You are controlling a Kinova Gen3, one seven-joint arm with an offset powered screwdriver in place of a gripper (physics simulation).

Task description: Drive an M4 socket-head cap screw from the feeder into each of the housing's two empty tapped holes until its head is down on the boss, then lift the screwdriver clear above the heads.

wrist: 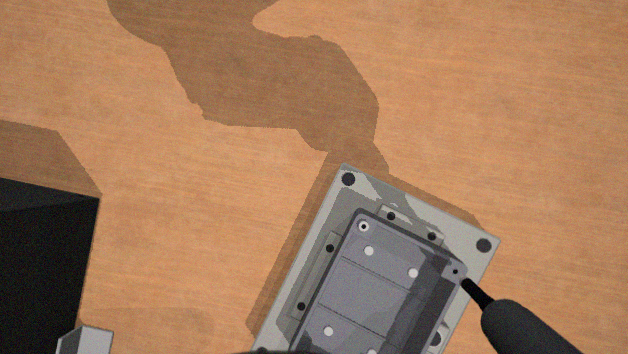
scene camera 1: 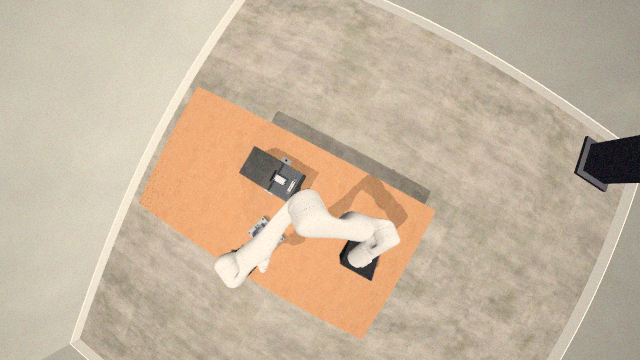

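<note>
The grey housing sits in its light grey fixture plate in the lower right of the wrist view. A silvery socket-head screw is in its upper-left corner. The dark tapped hole in its right corner boss looks empty. My black screwdriver has its tip just beside that boss in the wrist view; its height is unclear. I cannot make out a screw on its tip. The housing's lower corners are out of view. The feeder is a dark box. In the scene view the arm hides the driver tip and part of the fixture.
The white arm reaches over the orange table from its black base. A metal bracket sticks out beside the feeder at the lower left of the wrist view. A dark column stands off the table at far right.
</note>
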